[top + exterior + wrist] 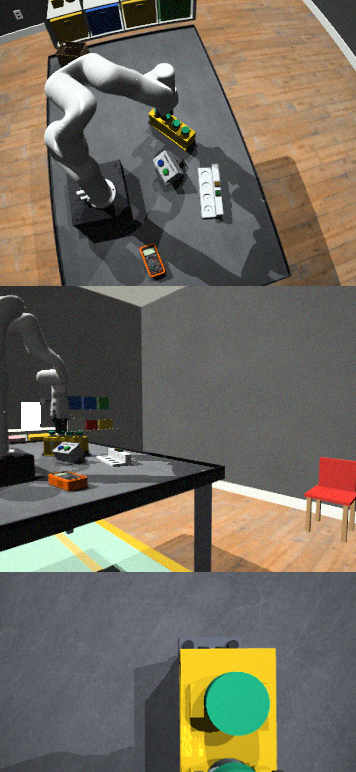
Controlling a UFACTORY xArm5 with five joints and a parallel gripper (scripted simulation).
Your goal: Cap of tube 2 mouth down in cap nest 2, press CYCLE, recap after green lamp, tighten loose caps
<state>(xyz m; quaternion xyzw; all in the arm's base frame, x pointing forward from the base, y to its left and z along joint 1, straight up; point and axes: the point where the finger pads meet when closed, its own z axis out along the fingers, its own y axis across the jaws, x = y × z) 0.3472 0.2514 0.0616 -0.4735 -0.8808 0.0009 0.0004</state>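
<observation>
My hand is 80 mm past the blue key, 180 mm to the left of it and 70 mm above it. From my hand the other things lie so: green key: 70 mm behind, 220 mm to the right, 70 mm below; then key housing: 60 mm behind, 200 mm to the right, 80 mm below.
</observation>
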